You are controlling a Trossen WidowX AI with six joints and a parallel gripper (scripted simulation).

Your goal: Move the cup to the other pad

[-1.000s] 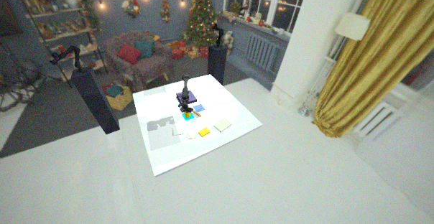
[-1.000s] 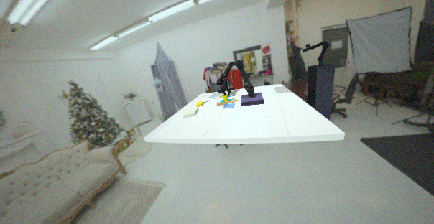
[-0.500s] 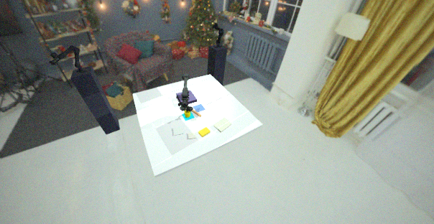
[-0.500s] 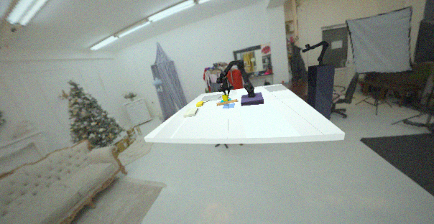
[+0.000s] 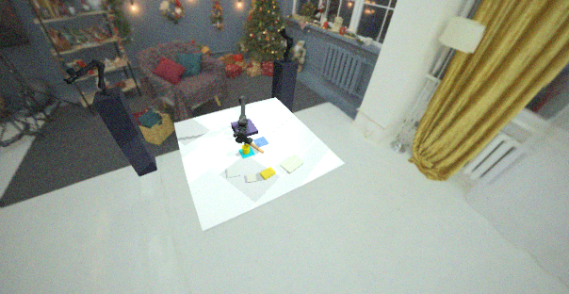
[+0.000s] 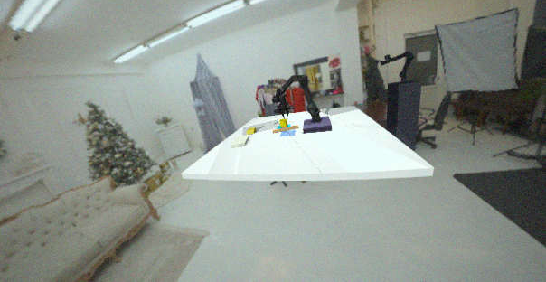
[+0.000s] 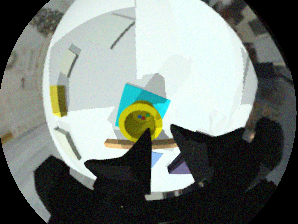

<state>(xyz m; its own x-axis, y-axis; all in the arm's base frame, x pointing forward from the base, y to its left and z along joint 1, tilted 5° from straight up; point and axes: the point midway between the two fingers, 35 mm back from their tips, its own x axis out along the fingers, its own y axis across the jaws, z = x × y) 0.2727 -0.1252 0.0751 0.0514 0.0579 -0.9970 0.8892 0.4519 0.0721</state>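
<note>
The yellow cup is 2 cm ahead of my gripper tip, 1 cm to the left of it and 5 cm below it. From my gripper tip the other things lie so: cream slab: 36 cm ahead, 29 cm to the left, 7 cm below; then wooden stick: 11 cm to the left, 8 cm below.
</note>
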